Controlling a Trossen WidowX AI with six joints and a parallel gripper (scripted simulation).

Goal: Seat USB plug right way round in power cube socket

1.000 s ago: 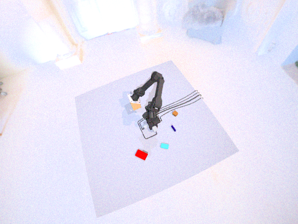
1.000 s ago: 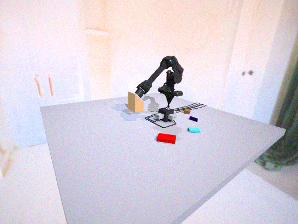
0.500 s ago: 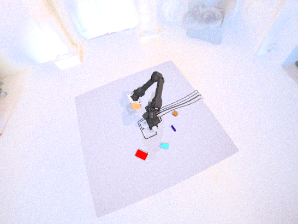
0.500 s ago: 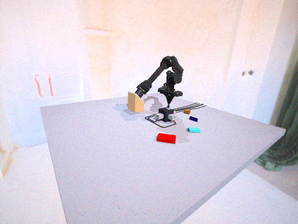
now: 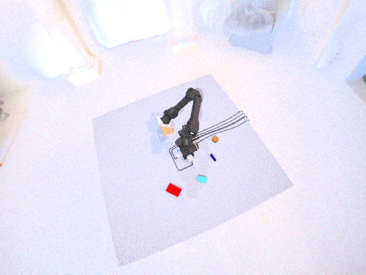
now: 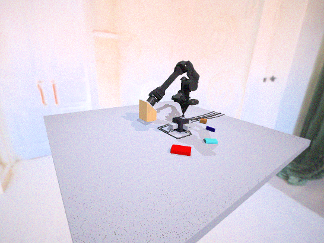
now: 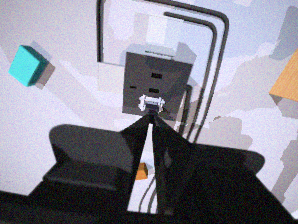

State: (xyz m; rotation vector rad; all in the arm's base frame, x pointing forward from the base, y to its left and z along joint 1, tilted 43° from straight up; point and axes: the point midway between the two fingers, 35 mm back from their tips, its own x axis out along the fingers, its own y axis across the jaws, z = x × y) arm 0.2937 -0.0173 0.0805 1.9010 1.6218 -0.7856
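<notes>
My gripper tip is 2 cm above the USB plug. Round my gripper tip: dark blue block (14 cm ahead, 13 cm to the left, 10 cm below); cyan block (23 cm ahead, 10 cm below, 3 cm to the right); red block (25 cm to the right, 19 cm ahead, 10 cm below).
</notes>
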